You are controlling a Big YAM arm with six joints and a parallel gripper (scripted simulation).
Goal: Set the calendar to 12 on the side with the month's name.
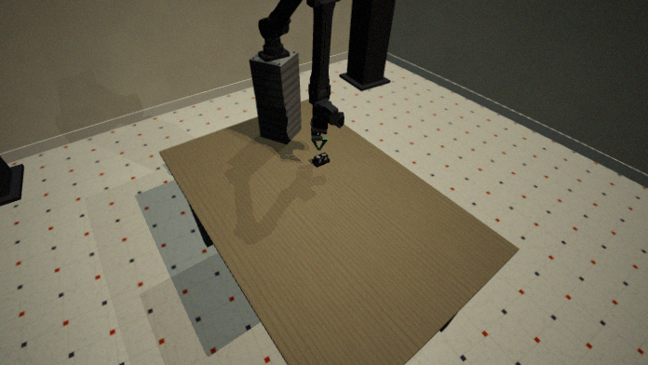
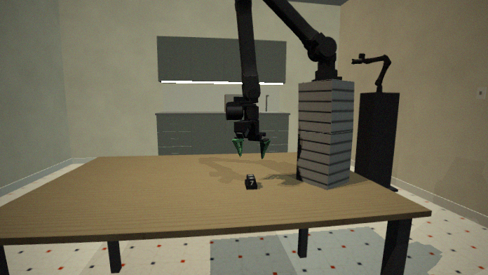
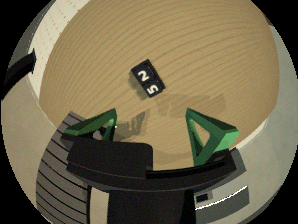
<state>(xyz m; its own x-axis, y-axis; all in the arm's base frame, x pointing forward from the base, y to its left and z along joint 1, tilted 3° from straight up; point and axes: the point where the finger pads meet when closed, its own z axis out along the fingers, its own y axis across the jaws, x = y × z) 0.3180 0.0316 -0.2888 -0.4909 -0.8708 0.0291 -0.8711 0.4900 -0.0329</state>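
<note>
Now: the black calendar tray 2 cm to the left of my hand and 11 cm below it.
</note>
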